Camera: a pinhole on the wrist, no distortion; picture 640 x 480 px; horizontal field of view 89.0 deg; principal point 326.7 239.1 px. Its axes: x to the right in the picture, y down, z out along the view. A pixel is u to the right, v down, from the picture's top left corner.
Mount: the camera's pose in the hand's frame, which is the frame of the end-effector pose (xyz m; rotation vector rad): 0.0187 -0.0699 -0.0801 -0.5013 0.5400 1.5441
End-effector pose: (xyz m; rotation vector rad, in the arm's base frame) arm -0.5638 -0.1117 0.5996 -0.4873 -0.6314 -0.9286
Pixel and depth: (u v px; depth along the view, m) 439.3 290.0 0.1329
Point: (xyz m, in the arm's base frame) -0.5238 -0.0875 0.5904
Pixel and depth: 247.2 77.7 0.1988
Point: -0.5252 -0.1081 0.7549
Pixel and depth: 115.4 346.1 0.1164
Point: -0.6374 -0.0958 0.6389
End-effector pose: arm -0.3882 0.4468 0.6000 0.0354 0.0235 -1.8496
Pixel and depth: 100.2 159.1 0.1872
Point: -0.4639 0.3879 0.7430
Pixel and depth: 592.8 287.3 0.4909
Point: 0.1540 0.3568 0.6668
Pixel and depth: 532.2 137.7 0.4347
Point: -0.0289 0.1873 0.6851
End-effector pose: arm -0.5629 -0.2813 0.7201 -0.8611 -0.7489 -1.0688
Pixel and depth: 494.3 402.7 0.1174
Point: -0.5276 -0.2722 0.6632
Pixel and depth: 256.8 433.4 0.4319
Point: -0.5587 0.1287 0.6515
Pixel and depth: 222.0 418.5 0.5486
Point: -0.5818 0.2735 0.6849
